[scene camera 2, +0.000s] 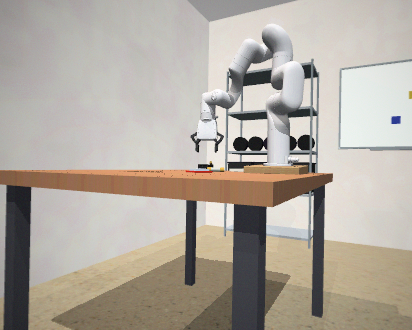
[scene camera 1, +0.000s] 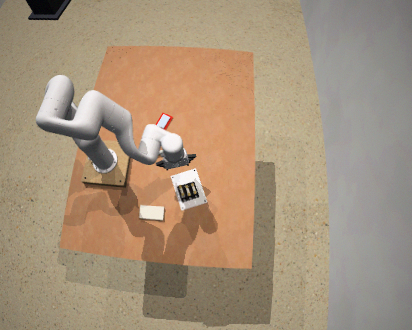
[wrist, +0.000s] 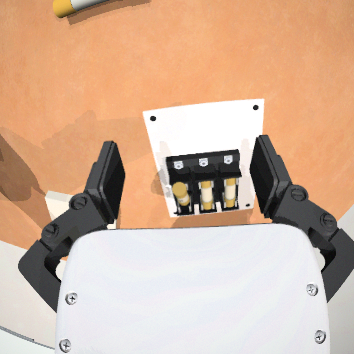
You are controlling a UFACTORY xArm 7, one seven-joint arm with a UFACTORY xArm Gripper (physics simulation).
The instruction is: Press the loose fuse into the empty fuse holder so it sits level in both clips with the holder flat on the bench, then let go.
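Places are measured from the arm's base along level axes (x right, y down, z ahead), in metres.
Pixels of known places: gripper, fingertip midpoint: (scene camera 2: 206, 152) (scene camera 1: 177, 164) (wrist: 186, 153); arm's base at its link origin: (scene camera 2: 278, 165) (scene camera 1: 105, 161).
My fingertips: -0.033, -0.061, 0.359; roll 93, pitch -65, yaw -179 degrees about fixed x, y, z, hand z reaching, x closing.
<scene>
Ahead of a thing's pixels: the offset from my fingertips to its top centre, as dx, dy, dz. "*": to the spot under its first point.
The black fuse holder {+0.074, +0.059, +0.065} (wrist: 202, 174) (scene camera 2: 204, 166) sits on a white plate {* +0.027, +0.093, +0.037} (wrist: 205, 130) (scene camera 1: 184, 176) on the bench. Its three bays each have a fuse in the wrist view. The fuse in the left bay {* +0.076, +0.044, +0.028} (wrist: 180, 191) is tilted, with one yellow cap raised towards the camera. The middle fuse {+0.088, +0.062, +0.065} (wrist: 206, 194) and the right fuse {+0.074, +0.062, +0.089} (wrist: 230, 191) lie lengthwise in their bays. My gripper (scene camera 1: 177, 161) (scene camera 2: 207, 150) (wrist: 186, 153) is open and empty, well above the bench. In the wrist view its fingers stand either side of the holder. The lower clips are too small to judge.
A white cylinder with a yellow end {* -0.056, +0.075, -0.127} (wrist: 64, 7) lies on the bench at the wrist view's top left. A cream block {+0.219, +0.080, -0.077} (scene camera 1: 151, 213) (wrist: 56, 202) lies beside the plate. A red-edged flat object {-0.239, +0.081, -0.135} (scene camera 1: 164, 120) (scene camera 2: 199, 171) lies beyond the arm. The arm stands on a wooden base (scene camera 1: 105, 180).
</scene>
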